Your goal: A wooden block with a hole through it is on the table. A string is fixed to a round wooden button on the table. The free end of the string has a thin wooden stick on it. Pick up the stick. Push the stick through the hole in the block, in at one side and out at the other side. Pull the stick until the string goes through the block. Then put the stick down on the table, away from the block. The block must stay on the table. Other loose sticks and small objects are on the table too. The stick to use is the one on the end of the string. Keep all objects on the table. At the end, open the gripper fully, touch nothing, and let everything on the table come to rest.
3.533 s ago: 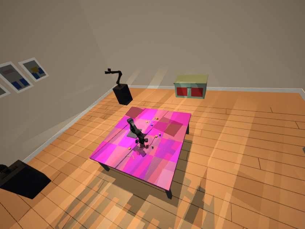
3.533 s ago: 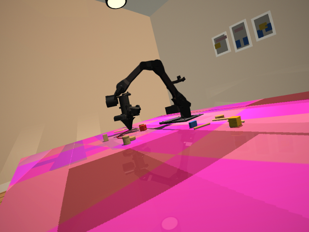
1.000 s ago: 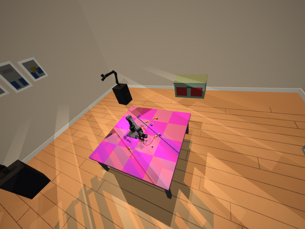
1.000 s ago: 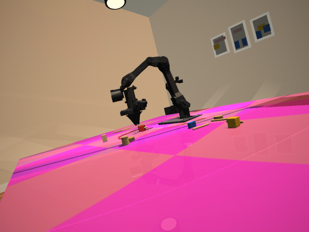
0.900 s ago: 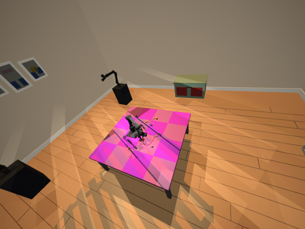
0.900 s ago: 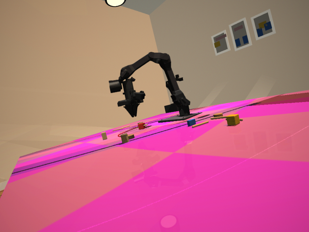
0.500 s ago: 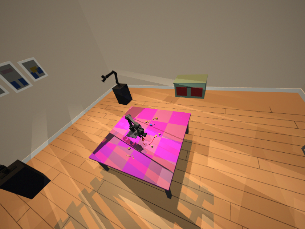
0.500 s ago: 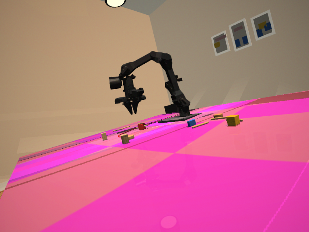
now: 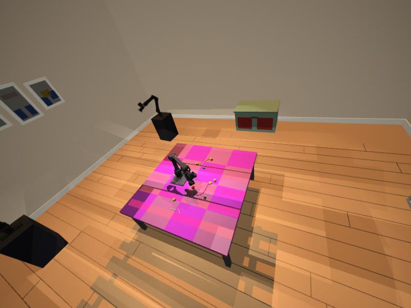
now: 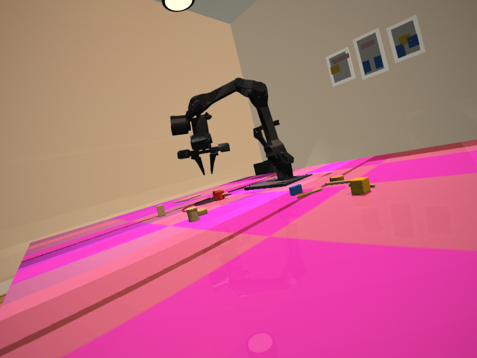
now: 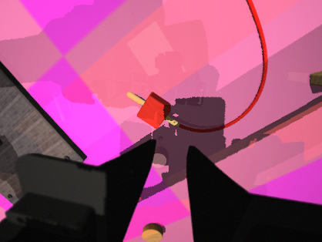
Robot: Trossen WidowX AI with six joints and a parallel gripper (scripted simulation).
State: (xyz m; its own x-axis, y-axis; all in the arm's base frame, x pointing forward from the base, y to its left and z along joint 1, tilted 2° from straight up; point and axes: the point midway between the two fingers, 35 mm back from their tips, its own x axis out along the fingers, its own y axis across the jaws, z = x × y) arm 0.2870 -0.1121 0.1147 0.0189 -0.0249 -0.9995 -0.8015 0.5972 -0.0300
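My gripper tip is now 8 cm above the red block, 2 cm past it and 1 cm to the right of it. The rest, counted from my gripper tip: thin wooden stick 9 cm below, 1 cm behind; round wooden button 15 cm to the left, 14 cm ahead, 9 cm below; tan block 19 cm ahead, 8 cm below, 5 cm to the right.
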